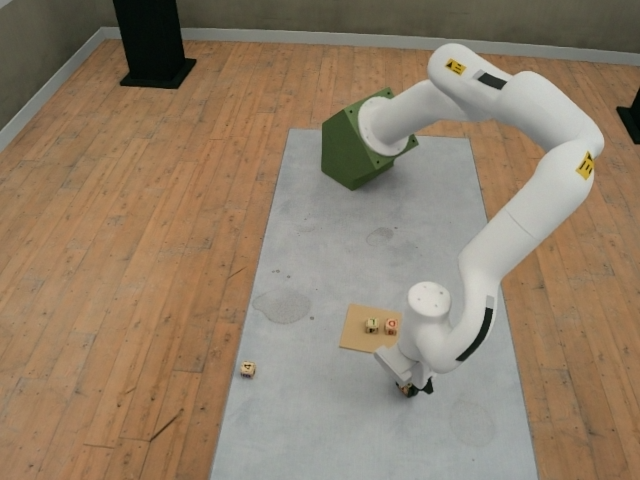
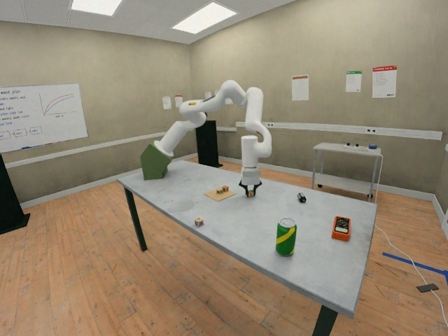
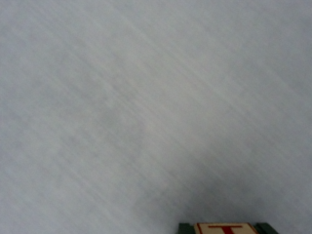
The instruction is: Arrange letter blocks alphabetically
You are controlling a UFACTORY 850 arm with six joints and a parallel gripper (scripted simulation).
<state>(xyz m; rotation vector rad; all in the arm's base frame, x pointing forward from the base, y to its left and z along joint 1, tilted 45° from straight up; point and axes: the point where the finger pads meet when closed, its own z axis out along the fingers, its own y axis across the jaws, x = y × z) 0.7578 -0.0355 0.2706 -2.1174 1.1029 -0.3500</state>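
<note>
My hand is 16 cm past the tan square mat, 10 cm to the left of it and 2 cm above it. The rest, counted from my hand: block marked 4: 37 cm to the right, 1 cm below, 1 cm ahead; green can: 38 cm ahead, 28 cm to the right, 4 cm above; small black object: 26 cm ahead, 11 cm to the left.
</note>
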